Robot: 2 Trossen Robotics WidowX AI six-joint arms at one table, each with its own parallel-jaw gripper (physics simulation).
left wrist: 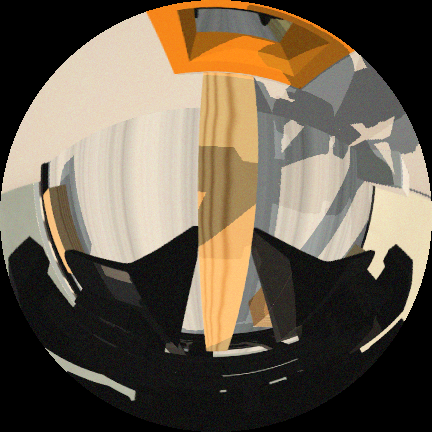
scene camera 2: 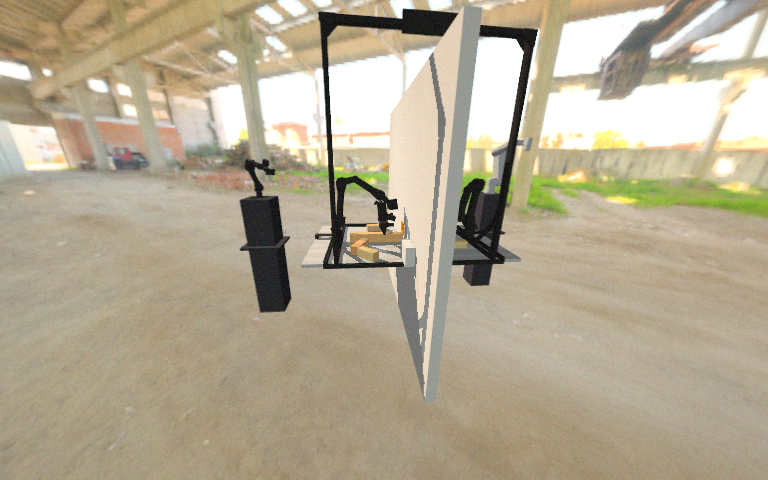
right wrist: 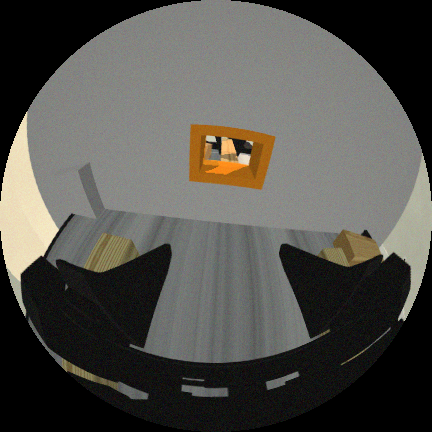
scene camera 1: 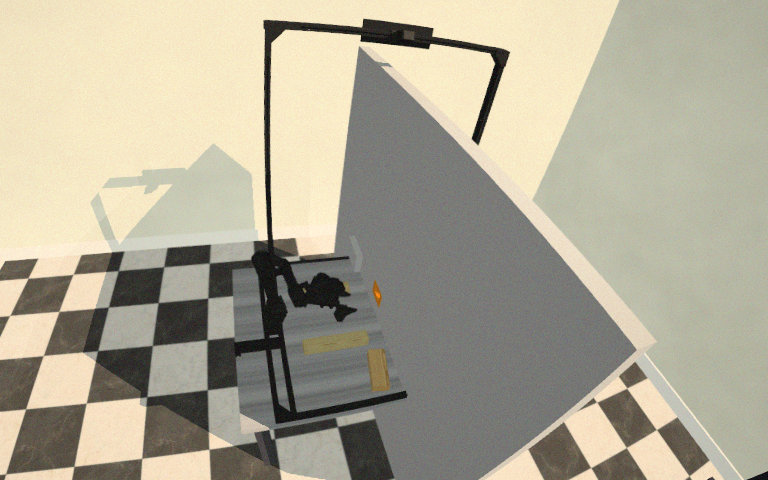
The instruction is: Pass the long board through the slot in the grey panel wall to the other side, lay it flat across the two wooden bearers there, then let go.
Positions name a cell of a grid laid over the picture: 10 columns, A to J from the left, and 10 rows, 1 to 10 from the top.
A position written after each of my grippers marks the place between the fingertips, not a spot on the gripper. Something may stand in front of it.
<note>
My right gripper (scene camera 1: E7) is open, holding nothing. Also in view: my left gripper (left wrist: F6), an orange-framed slot (left wrist: G2) and a grey panel wall (right wrist: C4).
My right gripper is seen too in the right wrist view (right wrist: F6). The orange-framed slot shows as well in the right wrist view (right wrist: F5). The grey panel wall shows as well in the left wrist view (left wrist: D2).
</note>
